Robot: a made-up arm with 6 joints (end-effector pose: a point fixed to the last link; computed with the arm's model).
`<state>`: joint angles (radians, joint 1 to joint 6).
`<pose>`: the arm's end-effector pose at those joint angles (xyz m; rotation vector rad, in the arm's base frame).
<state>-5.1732 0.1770 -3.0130 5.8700 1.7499 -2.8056</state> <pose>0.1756 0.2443 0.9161 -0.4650 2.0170 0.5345</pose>
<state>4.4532 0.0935 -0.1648 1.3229 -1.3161 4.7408</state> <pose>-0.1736 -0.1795 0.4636 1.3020 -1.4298 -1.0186</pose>
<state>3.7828 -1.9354 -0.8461 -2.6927 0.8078 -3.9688</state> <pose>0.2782 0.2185 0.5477 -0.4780 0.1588 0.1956</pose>
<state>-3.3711 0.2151 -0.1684 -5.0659 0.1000 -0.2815</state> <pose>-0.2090 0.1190 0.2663 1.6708 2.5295 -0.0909</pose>
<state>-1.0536 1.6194 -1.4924 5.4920 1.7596 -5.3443</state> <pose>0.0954 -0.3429 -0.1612 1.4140 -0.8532 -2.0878</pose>
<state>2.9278 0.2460 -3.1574 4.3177 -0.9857 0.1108</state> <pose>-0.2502 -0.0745 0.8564 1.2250 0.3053 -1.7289</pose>
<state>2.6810 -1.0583 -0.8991 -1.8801 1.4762 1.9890</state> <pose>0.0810 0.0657 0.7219 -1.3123 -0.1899 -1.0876</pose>
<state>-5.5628 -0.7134 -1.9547 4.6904 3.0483 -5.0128</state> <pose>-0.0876 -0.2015 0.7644 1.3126 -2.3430 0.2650</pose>
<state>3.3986 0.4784 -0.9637 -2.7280 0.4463 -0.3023</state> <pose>-0.4473 -0.1297 0.2525 -2.8077 -0.1379 1.3757</pose>
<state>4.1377 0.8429 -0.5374 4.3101 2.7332 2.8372</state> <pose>-0.3148 -0.2830 0.2562 0.3160 -0.5117 -0.5202</pose>
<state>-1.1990 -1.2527 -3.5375 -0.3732 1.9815 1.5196</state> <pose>-0.2836 0.5942 0.4912 0.3967 0.5509 -2.6556</pose>
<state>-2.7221 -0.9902 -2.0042 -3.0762 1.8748 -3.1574</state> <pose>0.4030 0.1889 0.8530 -0.4373 1.6838 0.3366</pose>
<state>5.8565 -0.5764 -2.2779 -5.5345 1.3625 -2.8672</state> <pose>-0.0242 0.0770 0.9672 0.1336 1.6023 0.6014</pose>
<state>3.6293 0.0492 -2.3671 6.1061 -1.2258 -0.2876</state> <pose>-0.0985 -0.0782 0.9269 -0.0106 0.4289 0.1044</pose>
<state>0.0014 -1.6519 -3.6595 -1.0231 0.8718 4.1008</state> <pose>-0.7135 -0.0254 0.0368 0.4380 -1.5888 0.6861</pose>
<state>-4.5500 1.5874 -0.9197 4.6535 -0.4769 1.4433</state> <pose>-0.1655 0.2435 -0.1143 1.7649 2.1151 -1.1805</pose>
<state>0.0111 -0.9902 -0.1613 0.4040 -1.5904 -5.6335</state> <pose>-0.0971 -0.0429 0.6107 -0.3319 0.6655 -2.4856</pose>
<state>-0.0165 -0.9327 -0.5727 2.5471 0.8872 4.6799</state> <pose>0.0954 0.0156 0.6089 -1.0537 0.1100 -1.6715</pose>
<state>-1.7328 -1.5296 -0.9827 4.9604 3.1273 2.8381</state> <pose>-0.0236 0.3694 0.4693 -2.4882 -0.4966 -0.2702</pose>
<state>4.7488 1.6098 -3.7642 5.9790 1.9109 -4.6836</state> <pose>-0.0136 -0.6943 0.2475 -0.1851 -2.8488 0.3611</pose>
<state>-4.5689 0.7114 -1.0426 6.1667 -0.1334 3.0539</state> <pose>-0.0954 0.5809 0.2315 -2.2760 1.5916 0.4652</pose>
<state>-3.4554 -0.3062 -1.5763 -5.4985 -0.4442 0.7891</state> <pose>-0.1619 0.1434 0.8923 -0.9492 -0.3502 0.9659</pose>
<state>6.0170 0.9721 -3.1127 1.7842 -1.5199 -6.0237</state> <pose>0.4666 -0.2408 0.5279 0.9549 1.8485 -1.6665</pose>
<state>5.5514 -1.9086 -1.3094 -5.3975 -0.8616 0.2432</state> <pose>-0.5036 0.3101 0.4170 1.2304 -0.1306 -2.4681</pose>
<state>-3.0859 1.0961 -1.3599 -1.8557 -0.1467 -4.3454</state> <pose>-0.5178 -0.1239 0.0394 -0.0113 -2.9210 0.2274</pose>
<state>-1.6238 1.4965 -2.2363 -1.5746 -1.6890 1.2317</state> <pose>0.0673 -0.5692 0.1191 -1.8529 0.4328 -2.0019</pose>
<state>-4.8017 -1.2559 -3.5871 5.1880 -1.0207 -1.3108</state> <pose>-0.1727 -0.5733 0.2973 0.0637 -2.0857 0.5356</pose>
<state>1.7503 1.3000 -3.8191 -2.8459 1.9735 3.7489</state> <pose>-0.0405 0.4392 0.6104 0.9771 0.9999 -0.5689</pose>
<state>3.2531 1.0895 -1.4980 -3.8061 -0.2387 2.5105</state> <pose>-0.5167 0.0086 0.0484 1.9174 -2.3301 -0.3678</pose>
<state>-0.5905 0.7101 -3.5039 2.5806 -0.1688 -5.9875</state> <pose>0.3650 -0.3093 0.8135 0.1728 0.4845 -0.8532</pose>
